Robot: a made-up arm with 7 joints.
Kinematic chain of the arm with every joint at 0, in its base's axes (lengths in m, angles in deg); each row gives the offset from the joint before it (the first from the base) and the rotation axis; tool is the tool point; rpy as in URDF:
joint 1: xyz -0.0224 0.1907 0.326 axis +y
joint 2: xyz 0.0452 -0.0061 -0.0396 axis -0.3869 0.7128 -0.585
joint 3: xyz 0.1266 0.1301 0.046 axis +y
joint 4: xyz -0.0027 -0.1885 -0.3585 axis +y
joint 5: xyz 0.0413 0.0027 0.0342 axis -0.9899 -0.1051 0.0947
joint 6: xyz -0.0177 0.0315 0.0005 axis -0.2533 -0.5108 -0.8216
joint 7: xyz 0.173 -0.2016 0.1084 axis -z
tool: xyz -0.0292 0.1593 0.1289 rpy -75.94 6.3 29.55
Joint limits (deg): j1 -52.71..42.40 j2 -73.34..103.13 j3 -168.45..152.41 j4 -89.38..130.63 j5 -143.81..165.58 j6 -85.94..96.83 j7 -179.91..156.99
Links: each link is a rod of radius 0.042 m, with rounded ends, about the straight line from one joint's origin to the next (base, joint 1, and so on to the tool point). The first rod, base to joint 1, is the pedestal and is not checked.
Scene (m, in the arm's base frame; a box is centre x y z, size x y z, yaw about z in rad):
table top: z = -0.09
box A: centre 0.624 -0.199 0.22 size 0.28 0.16 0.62 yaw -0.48
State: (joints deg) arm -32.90 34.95 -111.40 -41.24 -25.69 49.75 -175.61
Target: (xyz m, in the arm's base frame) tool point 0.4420 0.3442 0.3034
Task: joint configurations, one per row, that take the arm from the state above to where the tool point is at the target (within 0.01 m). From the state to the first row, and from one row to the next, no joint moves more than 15 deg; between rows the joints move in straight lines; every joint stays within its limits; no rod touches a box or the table.
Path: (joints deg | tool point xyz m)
1: -32.16 34.73 -120.12 -27.55 -24.18 52.99 -174.75 | 0.3201 -0.3779 0.3514
2: -31.43 34.50 -128.83 -13.86 -22.66 56.24 -173.88 | 0.2868 -0.3367 0.3586
3: -30.69 34.28 -137.55 -0.17 -21.15 59.48 -173.02 | 0.2448 -0.2909 0.3625
4: -29.95 34.05 -146.26 13.52 -19.63 62.73 -172.15 | 0.1954 -0.2409 0.3630
5: -29.22 33.83 -154.98 27.20 -18.12 65.97 -171.29 | 0.1396 -0.1880 0.3604
6: -28.14 20.75 -142.99 22.23 -15.38 72.14 -167.12 | 0.2486 -0.1259 0.3154
7: -27.06 7.67 -131.00 17.26 -12.64 78.31 -162.94 | 0.3412 -0.0324 0.2903
8: -25.98 -5.42 -119.02 12.29 -9.90 84.49 -158.77 | 0.4078 0.0840 0.2830
9: -24.91 -18.50 -107.03 7.31 -7.16 90.66 -154.60 | 0.4421 0.2131 0.2891
10: -23.83 -31.58 -95.04 2.34 -4.42 96.83 -150.43 | 0.4420 0.3442 0.3034

